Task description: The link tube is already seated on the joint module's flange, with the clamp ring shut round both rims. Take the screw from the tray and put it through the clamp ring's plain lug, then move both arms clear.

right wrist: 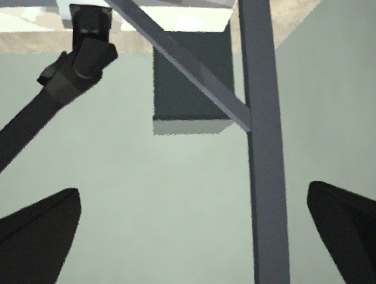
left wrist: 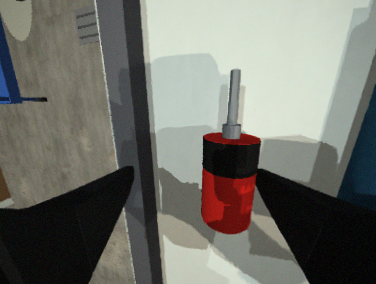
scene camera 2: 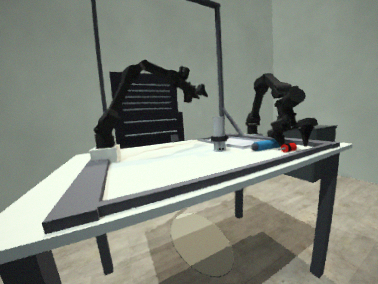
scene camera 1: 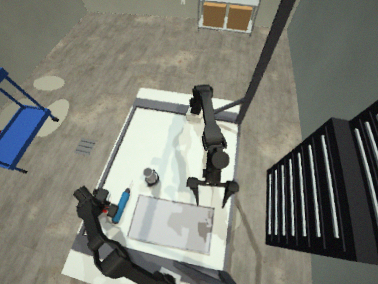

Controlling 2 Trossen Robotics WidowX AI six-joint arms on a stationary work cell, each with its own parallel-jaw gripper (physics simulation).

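Places are measured from the left arm's base along level axes (x ahead, y left, z up), in metres.
Where they show: left gripper, fingertip midpoint: (left wrist: 195, 173) (scene camera 2: 294, 148); right gripper, fingertip midpoint: (right wrist: 195, 196) (scene camera 2: 203, 97) (scene camera 1: 210, 207); left arm's base, link origin: (right wrist: 91, 16) (scene camera 2: 252, 133) (scene camera 1: 167, 283); right arm's base, link origin: (scene camera 2: 105, 147) (scene camera 1: 196, 110).
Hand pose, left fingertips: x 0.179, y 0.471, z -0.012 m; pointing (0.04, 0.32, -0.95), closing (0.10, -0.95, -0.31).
Observation:
Each offset is from my left fingertips to the top centre of the thing. "spot": to the spot under its first point.
A grey tube {dx +0.234, dy -0.201, dz +0.146 m} (scene camera 1: 148, 172) (scene camera 2: 218, 124) stands upright on the table, with the dark clamp ring {spot: dx +0.250, dy -0.168, dz +0.048 m} (scene camera 2: 219, 138) around it above the joint module {dx +0.234, dy -0.201, dz +0.049 m} (scene camera 2: 219, 147). The lugs are too small to tell. The pale tray {dx +0.066, dy -0.386, dz +0.001 m} (scene camera 1: 145, 220) lies beside it; no screw can be made out in it. My left gripper (scene camera 1: 106, 204) (scene camera 2: 292, 142) (left wrist: 195, 173) is open, low over a red cylinder {dx +0.023, dy -0.020, dz +0.020 m} (scene camera 2: 288, 147) (left wrist: 227, 200) with a black band and thin grey shaft, which lies nearer the right-hand finger in the left wrist view. My right gripper (scene camera 1: 210, 205) (scene camera 2: 197, 95) (right wrist: 195, 196) is open and empty, raised high.
A blue screwdriver {spot: dx +0.036, dy -0.108, dz +0.026 m} (scene camera 1: 120, 206) (scene camera 2: 263, 145) (left wrist: 365, 165) lies between the red cylinder and the tray. A dark raised edge (scene camera 2: 200, 185) (left wrist: 131, 125) borders the table close to the red cylinder. A frame post (scene camera 1: 264, 62) (scene camera 2: 219, 60) (right wrist: 267, 150) rises at the table's side.

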